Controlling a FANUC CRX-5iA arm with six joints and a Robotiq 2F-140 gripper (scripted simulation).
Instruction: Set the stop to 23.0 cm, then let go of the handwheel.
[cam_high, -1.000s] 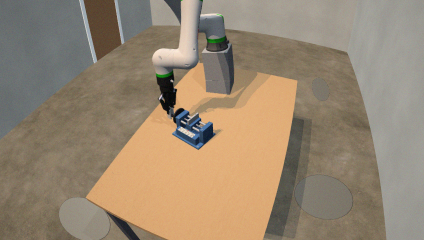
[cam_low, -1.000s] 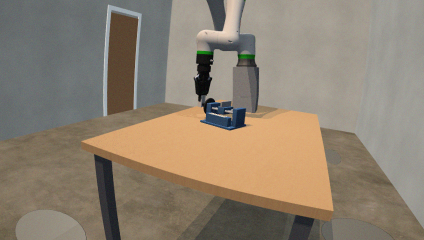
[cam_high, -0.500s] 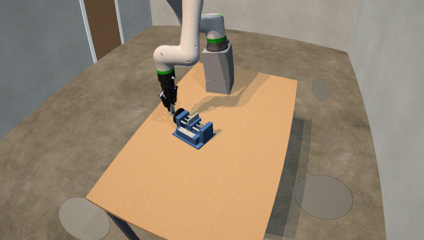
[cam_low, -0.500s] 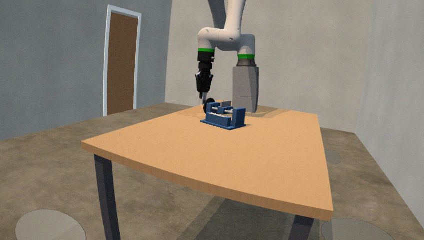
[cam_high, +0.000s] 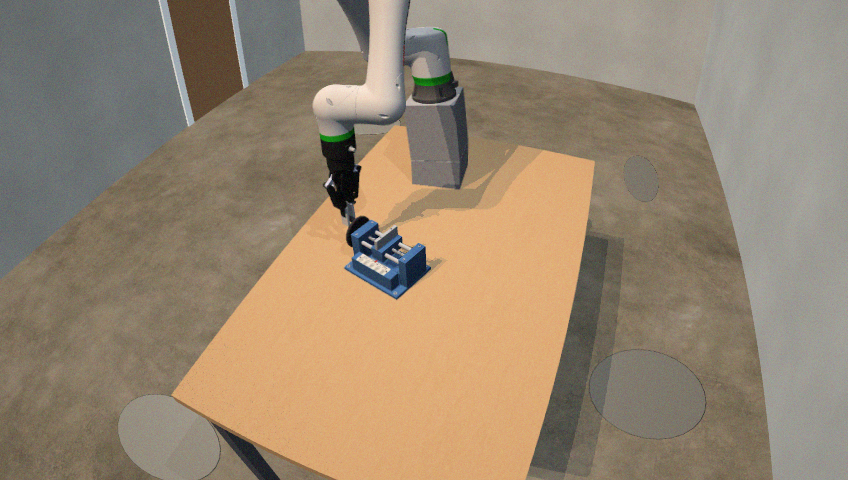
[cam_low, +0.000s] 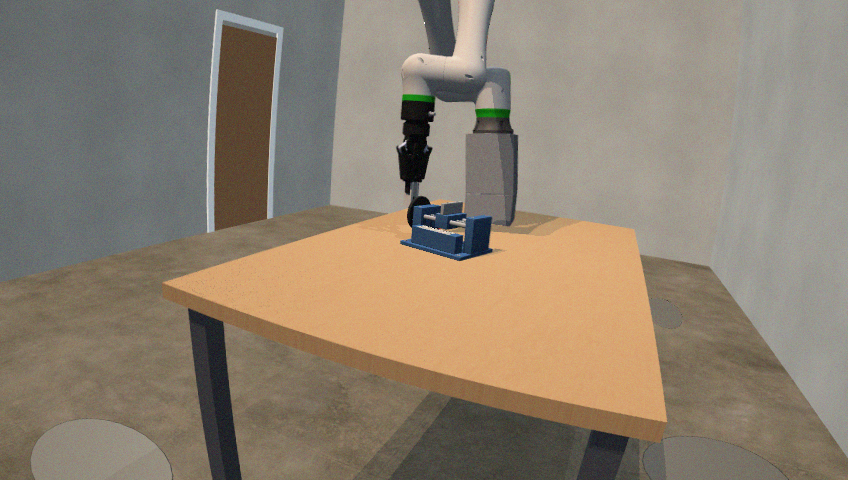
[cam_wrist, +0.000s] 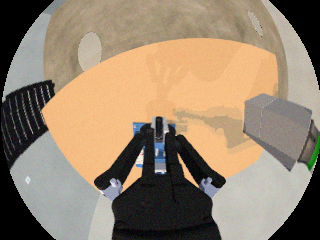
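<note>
My hand is 6 cm short of the grey stop plate, 14 cm to the right of it and 4 cm above it. Also, from my hand: black handwheel (1 cm ahead, 2 cm to the left, 2 cm below).
</note>
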